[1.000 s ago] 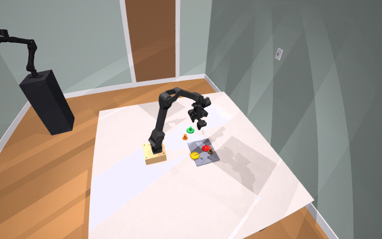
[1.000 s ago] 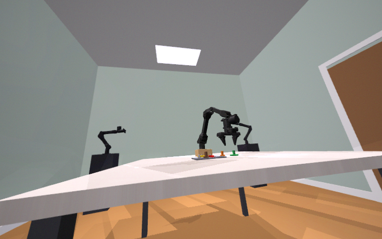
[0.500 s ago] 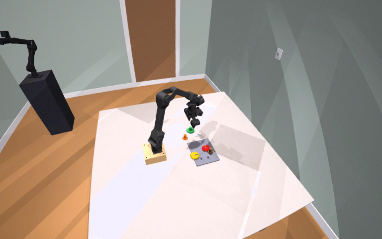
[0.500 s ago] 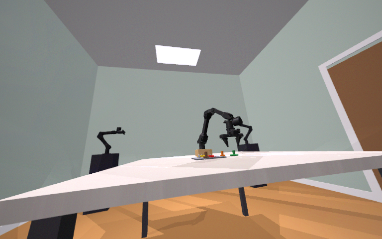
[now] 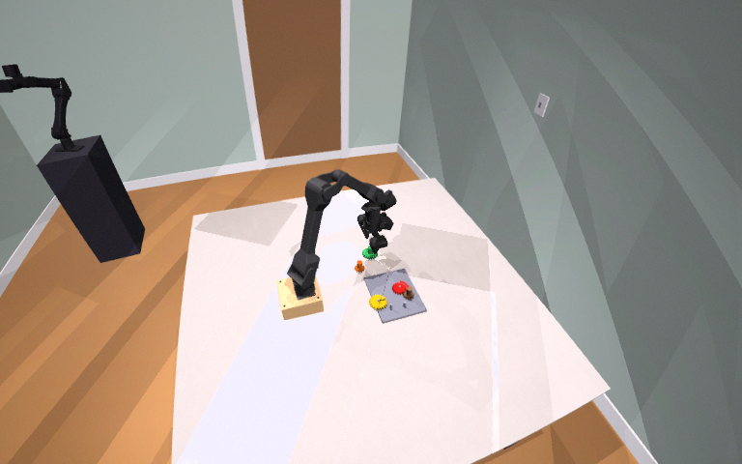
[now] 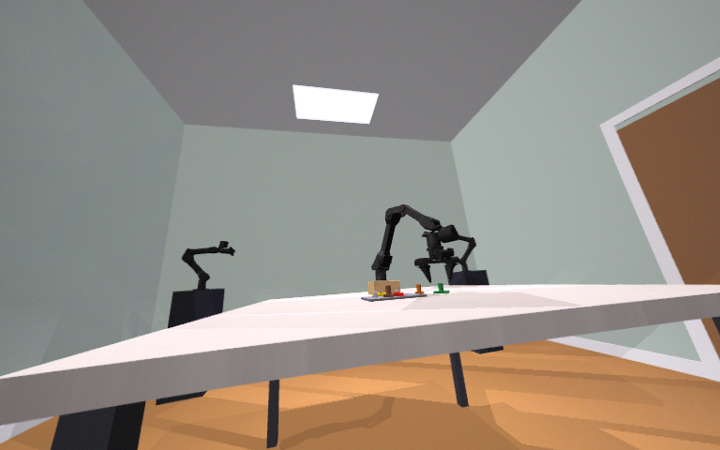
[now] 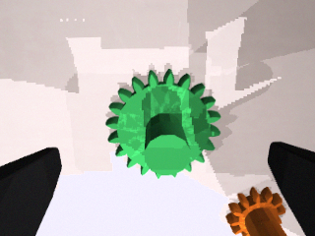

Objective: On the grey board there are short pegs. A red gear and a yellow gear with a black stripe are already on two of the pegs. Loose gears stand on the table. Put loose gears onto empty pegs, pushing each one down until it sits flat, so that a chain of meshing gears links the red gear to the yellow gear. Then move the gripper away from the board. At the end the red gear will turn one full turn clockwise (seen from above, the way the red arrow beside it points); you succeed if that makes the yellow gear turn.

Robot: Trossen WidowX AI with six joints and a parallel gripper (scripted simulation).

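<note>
Right now the green gear is 3 cm below my gripper tip. From my gripper tip the other things lie so: red gear 2 cm ahead, 21 cm to the right, 3 cm below; small orange gear 7 cm behind, 6 cm to the right, 3 cm below; grey board 23 cm to the right, 4 cm below.
</note>
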